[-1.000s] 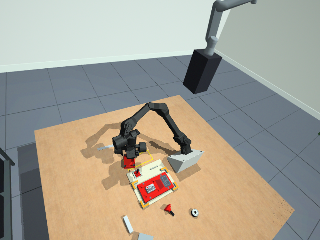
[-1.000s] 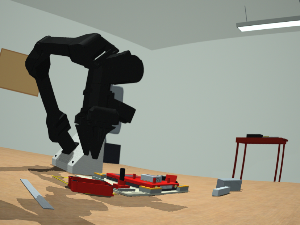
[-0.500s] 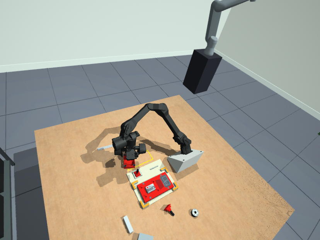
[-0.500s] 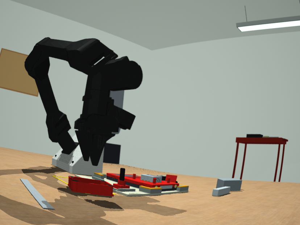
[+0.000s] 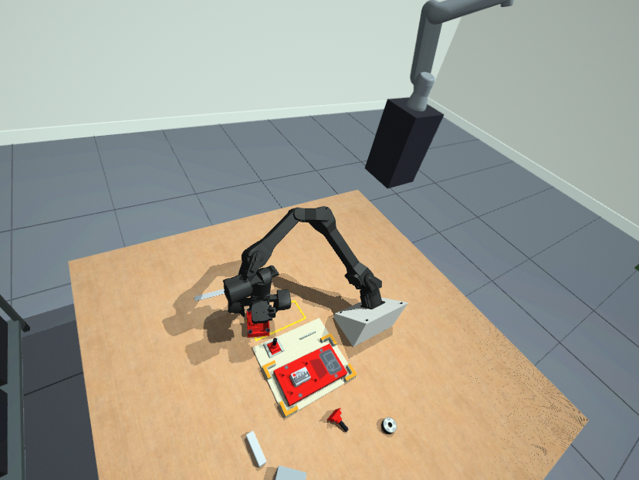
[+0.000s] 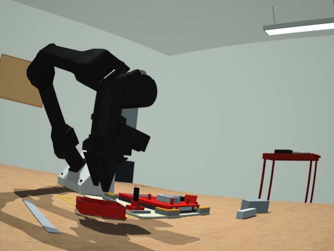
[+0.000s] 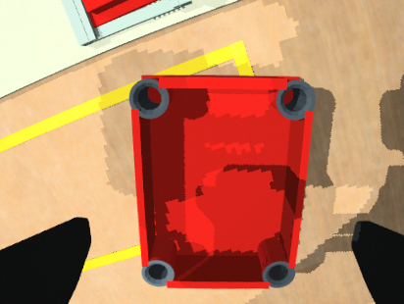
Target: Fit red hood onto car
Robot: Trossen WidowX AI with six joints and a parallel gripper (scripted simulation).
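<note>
Right now my gripper tip is 4 cm above the red hood. Round my gripper tip: grey strip 5 cm ahead, 17 cm to the right, 5 cm below; grey engine block 3 cm behind, 23 cm to the left, 3 cm below; wheel 19 cm behind, 47 cm to the left, 4 cm below.
</note>
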